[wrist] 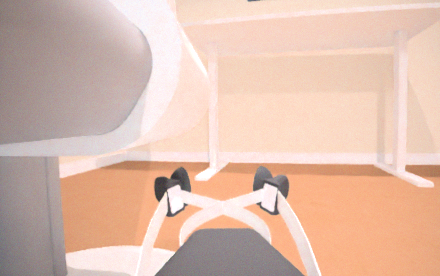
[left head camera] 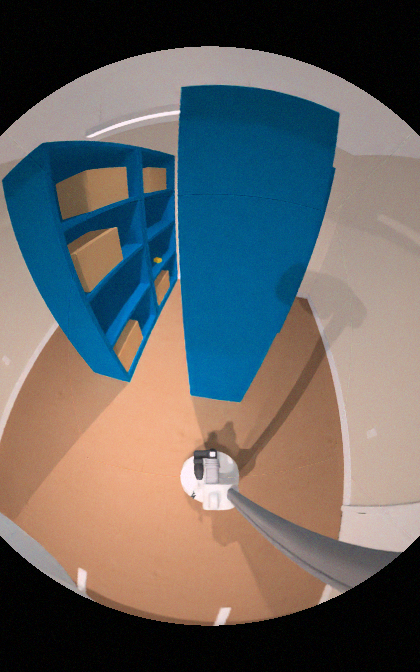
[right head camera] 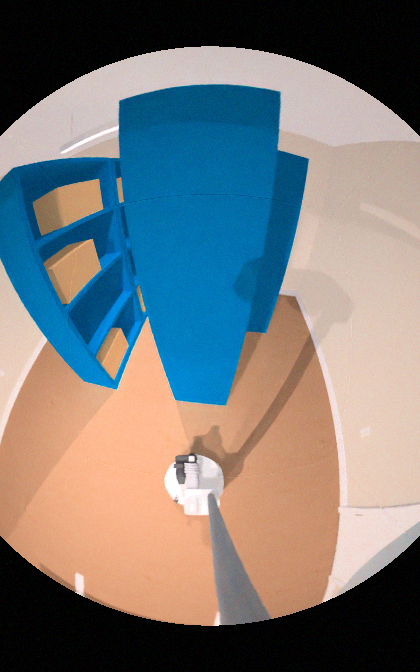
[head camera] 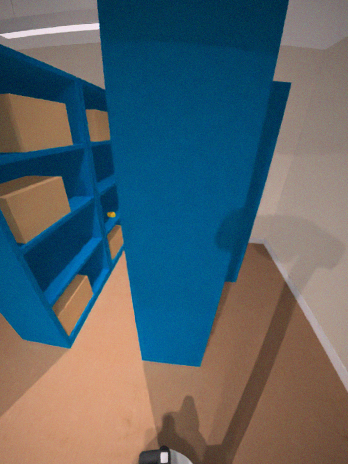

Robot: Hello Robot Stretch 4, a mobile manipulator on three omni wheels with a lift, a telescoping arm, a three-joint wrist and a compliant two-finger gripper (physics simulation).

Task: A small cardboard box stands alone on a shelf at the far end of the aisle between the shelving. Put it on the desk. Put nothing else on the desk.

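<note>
The small cardboard box cannot be made out in any view. Blue shelving with several cardboard boxes stands on the left. The blue end panel of another unit stands in front of the robot and hides part of the aisle beside it. The white desk shows from below in the wrist view, beyond the fingers. My gripper is open, its two fingertips well apart with nothing between them.
A small yellow thing lies on a middle shelf of the left shelving. Another blue panel stands behind the near one, right of it. Brown floor leads between the units. A wall runs along the right.
</note>
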